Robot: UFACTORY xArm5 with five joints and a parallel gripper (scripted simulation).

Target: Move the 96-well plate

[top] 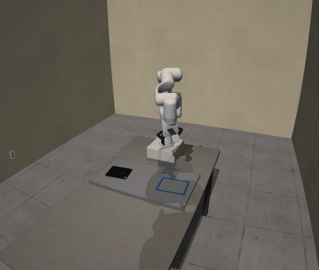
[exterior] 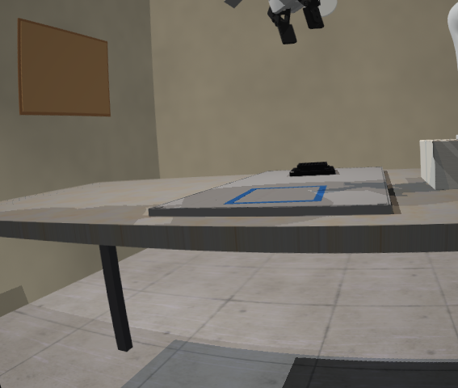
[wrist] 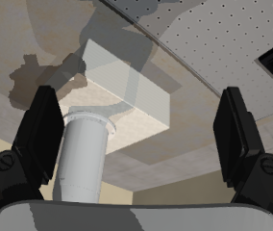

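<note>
My hand is 10 mm short of the black 96-well plate, 380 mm to the left of it and 280 mm above it. Round my hand: black plate nest N1: 10 mm ahead, 380 mm to the right, 290 mm below.
</note>
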